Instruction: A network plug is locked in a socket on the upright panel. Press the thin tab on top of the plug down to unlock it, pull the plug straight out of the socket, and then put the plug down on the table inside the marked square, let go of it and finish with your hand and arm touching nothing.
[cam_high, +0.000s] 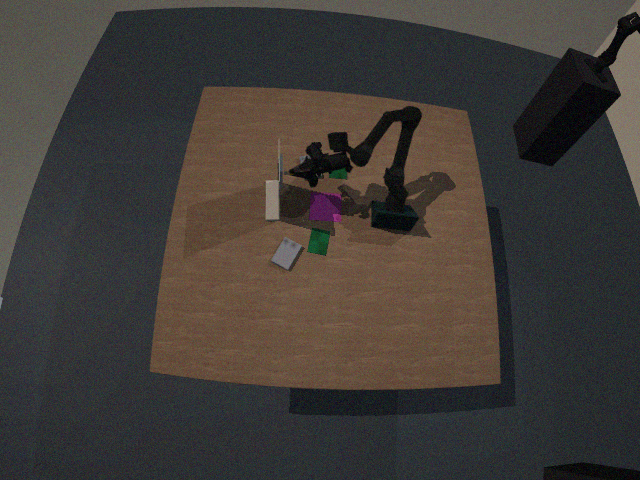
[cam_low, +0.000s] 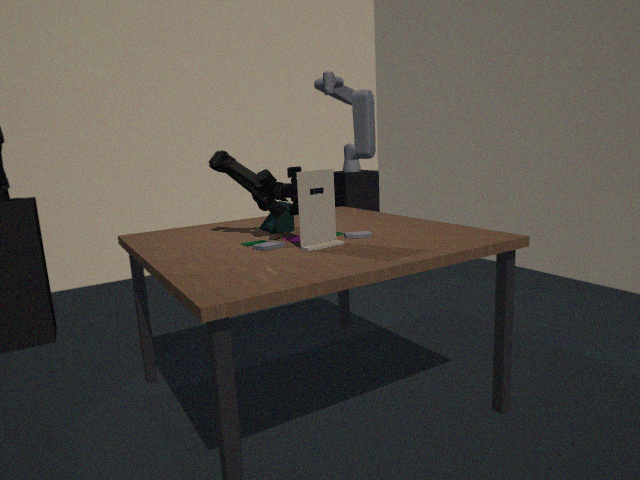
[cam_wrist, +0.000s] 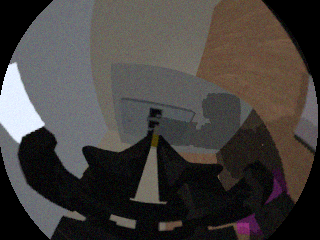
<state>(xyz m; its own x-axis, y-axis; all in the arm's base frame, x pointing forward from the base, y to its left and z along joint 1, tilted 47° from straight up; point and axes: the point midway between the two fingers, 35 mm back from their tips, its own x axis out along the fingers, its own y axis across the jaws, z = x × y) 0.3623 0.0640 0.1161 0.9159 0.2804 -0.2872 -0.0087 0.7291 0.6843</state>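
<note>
Now: gripper tip 140 mm past the magenta marked square and 210 mm above it. Round my gripper tip: pale upright panel 40 mm ahead, 80 mm below.
</note>
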